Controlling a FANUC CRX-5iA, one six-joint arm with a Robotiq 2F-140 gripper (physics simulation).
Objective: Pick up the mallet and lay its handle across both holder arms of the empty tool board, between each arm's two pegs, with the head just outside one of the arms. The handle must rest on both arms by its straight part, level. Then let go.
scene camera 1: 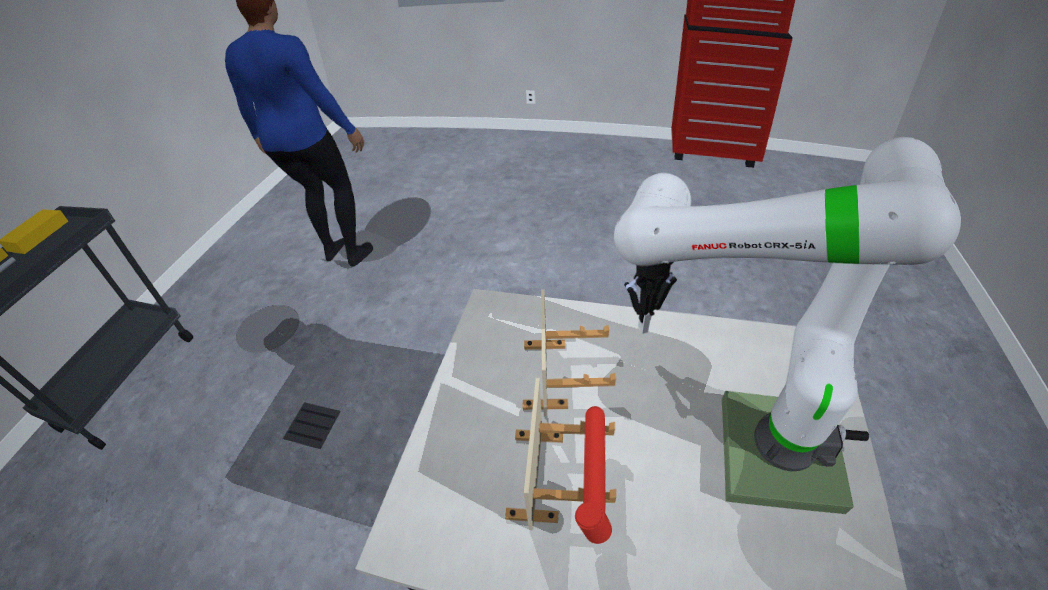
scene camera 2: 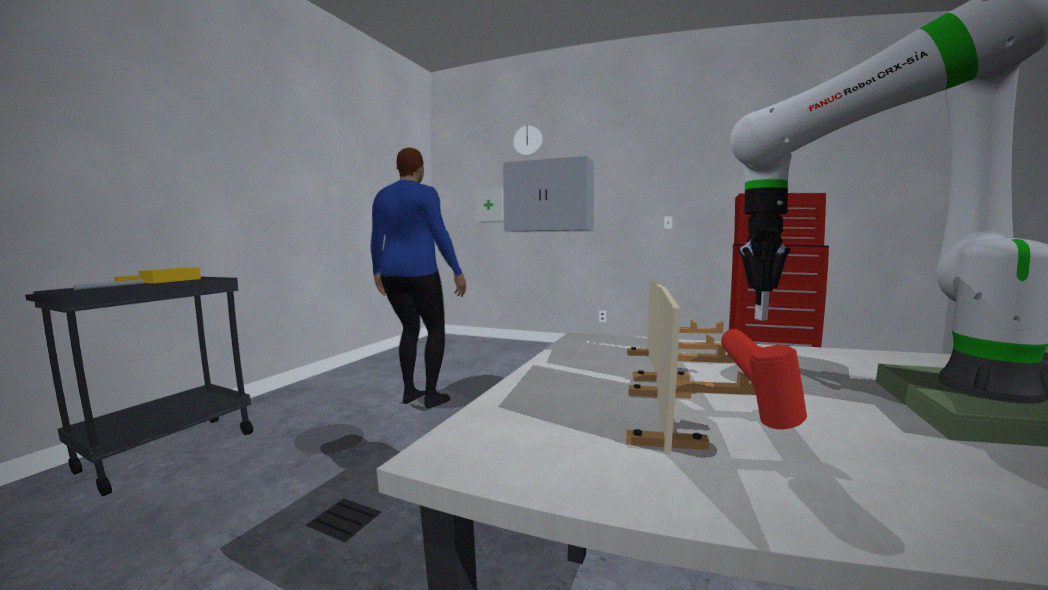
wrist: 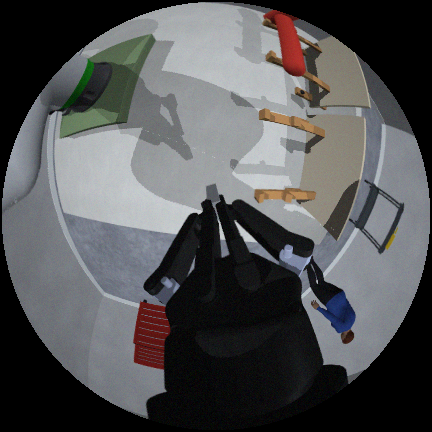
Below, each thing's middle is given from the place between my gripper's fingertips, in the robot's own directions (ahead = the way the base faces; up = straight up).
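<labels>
Measured from the red mallet (scene camera 2: 774, 370), my hand is 10 mm below it, 400 mm to the right of it and 80 mm short of it.
</labels>
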